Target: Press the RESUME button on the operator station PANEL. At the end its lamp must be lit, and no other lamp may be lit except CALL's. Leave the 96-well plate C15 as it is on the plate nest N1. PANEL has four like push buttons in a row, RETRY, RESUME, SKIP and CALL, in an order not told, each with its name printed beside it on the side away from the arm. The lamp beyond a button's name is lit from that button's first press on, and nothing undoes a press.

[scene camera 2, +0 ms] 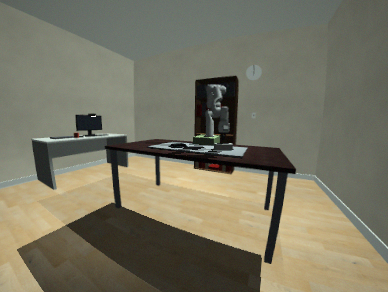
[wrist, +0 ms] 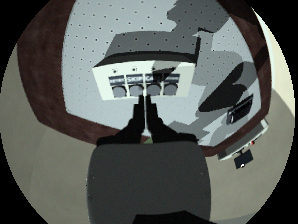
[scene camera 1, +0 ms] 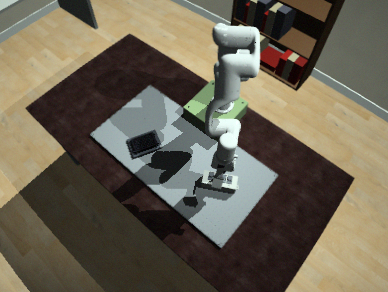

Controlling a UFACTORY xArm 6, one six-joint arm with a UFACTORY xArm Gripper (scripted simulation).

Labels:
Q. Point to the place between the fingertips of my gripper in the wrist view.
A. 145, 102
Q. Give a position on an operator panel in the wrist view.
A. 161, 69

